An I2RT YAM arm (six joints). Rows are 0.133 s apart.
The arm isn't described. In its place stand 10 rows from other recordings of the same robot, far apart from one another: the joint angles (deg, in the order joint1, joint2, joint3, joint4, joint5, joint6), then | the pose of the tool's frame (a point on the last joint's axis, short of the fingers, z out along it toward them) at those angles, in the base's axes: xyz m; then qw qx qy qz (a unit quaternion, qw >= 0).
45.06 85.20 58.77 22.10 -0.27 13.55 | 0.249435 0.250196 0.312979 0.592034 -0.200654 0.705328 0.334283
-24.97 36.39 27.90 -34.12 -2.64 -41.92 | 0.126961 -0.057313 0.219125 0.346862 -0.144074 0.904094 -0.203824
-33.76 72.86 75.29 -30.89 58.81 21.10 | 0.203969 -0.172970 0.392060 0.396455 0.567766 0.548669 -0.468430
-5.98 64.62 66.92 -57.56 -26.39 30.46 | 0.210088 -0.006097 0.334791 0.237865 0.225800 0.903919 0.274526
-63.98 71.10 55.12 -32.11 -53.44 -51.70 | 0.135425 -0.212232 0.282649 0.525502 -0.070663 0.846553 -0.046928
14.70 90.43 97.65 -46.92 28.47 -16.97 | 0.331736 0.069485 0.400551 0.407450 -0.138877 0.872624 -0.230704
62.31 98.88 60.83 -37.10 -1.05 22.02 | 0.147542 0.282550 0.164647 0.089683 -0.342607 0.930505 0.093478
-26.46 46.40 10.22 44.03 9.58 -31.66 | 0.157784 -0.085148 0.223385 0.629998 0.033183 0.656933 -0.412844
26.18 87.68 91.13 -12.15 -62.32 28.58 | 0.290989 0.178188 0.438225 0.314462 -0.323402 0.656158 0.604964
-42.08 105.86 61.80 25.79 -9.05 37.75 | 0.310720 -0.273015 0.205973 0.586050 0.482920 0.649295 0.041826
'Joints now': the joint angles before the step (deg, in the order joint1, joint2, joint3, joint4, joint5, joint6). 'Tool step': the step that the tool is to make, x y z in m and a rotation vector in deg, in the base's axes. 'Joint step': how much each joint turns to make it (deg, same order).
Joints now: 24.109 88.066 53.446 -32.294 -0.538 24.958
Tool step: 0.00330 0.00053 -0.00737 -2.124 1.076 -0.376
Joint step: 0.018 1.945 0.432 -0.337 1.537 -0.201
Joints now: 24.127 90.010 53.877 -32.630 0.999 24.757
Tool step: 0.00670 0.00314 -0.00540 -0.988 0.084 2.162
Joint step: 0.030 2.227 1.019 0.769 0.045 -2.302
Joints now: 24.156 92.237 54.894 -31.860 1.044 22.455
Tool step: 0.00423 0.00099 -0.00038 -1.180 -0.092 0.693
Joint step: -0.065 1.063 1.087 -0.394 0.776 -1.102
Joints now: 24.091 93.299 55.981 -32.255 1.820 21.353
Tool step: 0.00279 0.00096 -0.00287 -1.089 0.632 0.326
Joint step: 0.019 1.209 0.750 -0.542 0.587 -0.540
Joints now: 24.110 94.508 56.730 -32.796 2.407 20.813
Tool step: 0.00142 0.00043 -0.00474 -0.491 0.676 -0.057
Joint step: -0.014 1.022 0.068 0.137 0.177 -0.016
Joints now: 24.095 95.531 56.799 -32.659 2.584 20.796
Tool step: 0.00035 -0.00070 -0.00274 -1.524 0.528 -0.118
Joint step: -0.013 0.631 0.170 -0.629 1.150 -0.265
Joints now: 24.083 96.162 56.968 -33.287 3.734 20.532
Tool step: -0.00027 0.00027 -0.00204 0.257 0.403 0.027
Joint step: 0.022 0.259 -0.179 0.169 -0.382 0.115
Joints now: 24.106 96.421 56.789 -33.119 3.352 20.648
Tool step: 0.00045 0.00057 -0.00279 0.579 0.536 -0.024
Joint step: -0.020 0.498 -0.098 0.331 -0.713 0.224
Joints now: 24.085 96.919 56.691 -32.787 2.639 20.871
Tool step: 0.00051 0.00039 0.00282 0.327 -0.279 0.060
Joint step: 0.005 -0.282 0.339 -0.233 -0.193 0.002
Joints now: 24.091 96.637 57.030 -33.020 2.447 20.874
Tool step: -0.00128 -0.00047 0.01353 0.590 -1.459 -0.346
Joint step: 0.037 -2.067 0.843 -1.353 0.174 0.347
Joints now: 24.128 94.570 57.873 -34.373 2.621 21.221
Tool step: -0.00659 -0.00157 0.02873 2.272 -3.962 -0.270
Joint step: 0.211 -5.150 0.842 -1.473 -0.242 0.609
